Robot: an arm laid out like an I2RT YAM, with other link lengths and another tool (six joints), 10 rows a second.
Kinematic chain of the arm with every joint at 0, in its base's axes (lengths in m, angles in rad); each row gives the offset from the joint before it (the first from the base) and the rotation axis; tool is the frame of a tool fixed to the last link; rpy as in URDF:
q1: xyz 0 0 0.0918 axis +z
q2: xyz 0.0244 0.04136 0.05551 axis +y
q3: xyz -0.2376 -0.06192 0 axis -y
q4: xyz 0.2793 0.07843 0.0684 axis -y
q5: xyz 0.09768 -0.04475 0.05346 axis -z
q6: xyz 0.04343 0 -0.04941 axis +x
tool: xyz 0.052 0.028 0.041 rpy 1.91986 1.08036 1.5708
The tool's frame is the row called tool.
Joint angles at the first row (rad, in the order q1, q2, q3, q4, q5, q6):
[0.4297, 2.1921, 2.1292, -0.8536, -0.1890, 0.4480]
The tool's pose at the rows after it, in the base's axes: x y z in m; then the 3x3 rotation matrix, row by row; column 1 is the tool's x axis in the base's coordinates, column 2 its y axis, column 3 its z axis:
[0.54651 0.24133 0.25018], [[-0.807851 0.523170 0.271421], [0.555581 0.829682 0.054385], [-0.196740 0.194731 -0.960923]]
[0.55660 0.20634 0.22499], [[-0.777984 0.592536 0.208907], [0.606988 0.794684 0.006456], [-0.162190 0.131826 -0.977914]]
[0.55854 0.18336 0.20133], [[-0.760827 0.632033 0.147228], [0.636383 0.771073 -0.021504], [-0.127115 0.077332 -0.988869]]
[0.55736 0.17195 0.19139], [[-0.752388 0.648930 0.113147], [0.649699 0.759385 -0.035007], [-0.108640 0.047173 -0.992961]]
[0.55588 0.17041 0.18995], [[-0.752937 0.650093 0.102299], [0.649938 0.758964 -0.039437], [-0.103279 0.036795 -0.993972]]
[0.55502 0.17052 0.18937], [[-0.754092 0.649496 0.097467], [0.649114 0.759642 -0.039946], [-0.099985 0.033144 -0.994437]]
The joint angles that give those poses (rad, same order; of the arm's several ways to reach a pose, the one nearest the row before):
[0.3565, 2.2101, 2.1292, -0.9306, -0.1631, 0.4595]
[0.2981, 2.2338, 2.1132, -0.9630, -0.1490, 0.4671]
[0.2607, 2.2478, 2.0823, -0.9832, -0.1444, 0.4702]
[0.2428, 2.2509, 2.0678, -1.0012, -0.1417, 0.4705]
[0.2409, 2.2509, 2.0678, -1.0130, -0.1406, 0.4690]
[0.2413, 2.2509, 2.0678, -1.0180, -0.1413, 0.4686]

